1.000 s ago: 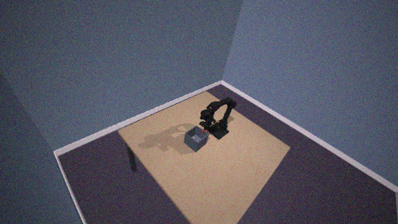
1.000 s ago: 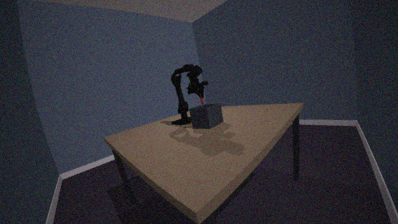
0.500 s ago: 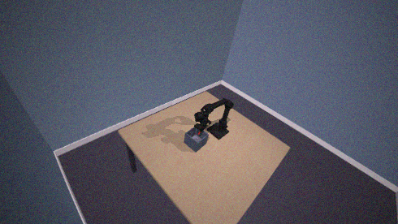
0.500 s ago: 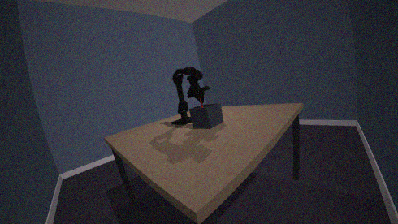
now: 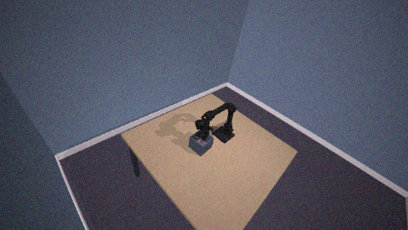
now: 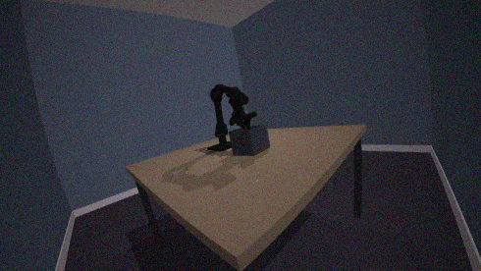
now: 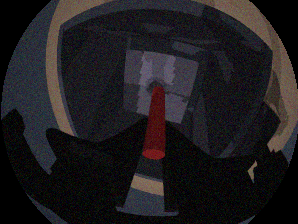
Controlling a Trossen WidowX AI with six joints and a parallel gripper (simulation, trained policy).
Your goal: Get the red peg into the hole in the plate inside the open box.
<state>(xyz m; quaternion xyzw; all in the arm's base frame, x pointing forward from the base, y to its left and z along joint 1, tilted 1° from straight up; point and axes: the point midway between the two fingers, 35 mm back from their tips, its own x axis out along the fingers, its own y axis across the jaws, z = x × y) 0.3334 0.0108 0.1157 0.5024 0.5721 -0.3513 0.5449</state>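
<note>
The red peg is 1 cm to the right of my gripper tip.
</note>
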